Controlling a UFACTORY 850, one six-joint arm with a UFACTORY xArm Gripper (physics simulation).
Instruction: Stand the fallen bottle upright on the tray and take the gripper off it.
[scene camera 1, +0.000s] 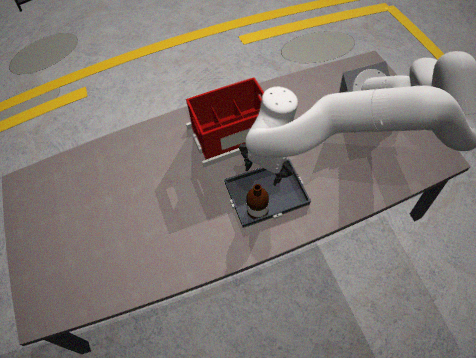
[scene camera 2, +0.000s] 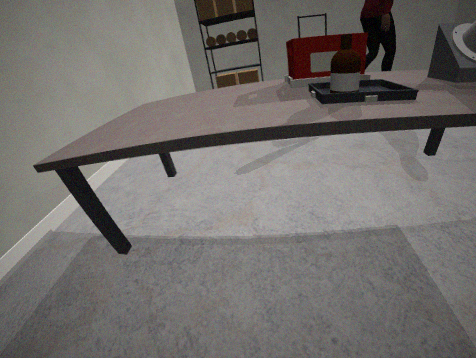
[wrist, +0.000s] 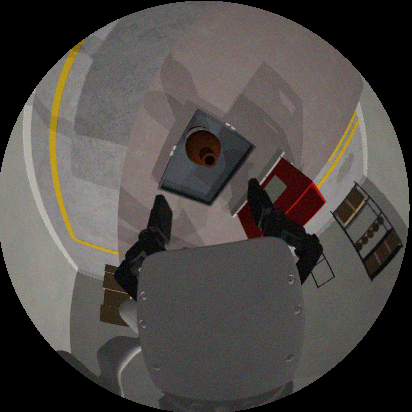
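Note:
A brown bottle (scene camera 1: 257, 199) (scene camera 2: 345, 62) (wrist: 202, 146) with a pale label band stands upright on the dark tray (scene camera 1: 295, 180) (scene camera 2: 395, 94) (wrist: 186, 196), near the tray's front left corner in the first scene view. My gripper (scene camera 1: 262, 174) (wrist: 206, 195) is wide open with nothing between its fingers. It hangs above the tray, higher than the bottle and clear of it. The gripper does not show in the second scene view.
A red divided crate (scene camera 1: 204, 140) (scene camera 2: 299, 59) (wrist: 303, 218) stands behind the tray, inside pale corner strips on the table (scene camera 1: 100, 225) (scene camera 2: 200, 115). The grey arm base mount (scene camera 1: 350, 82) (scene camera 2: 442, 60) is at the table's back right. A person and a shelf rack are beyond the table.

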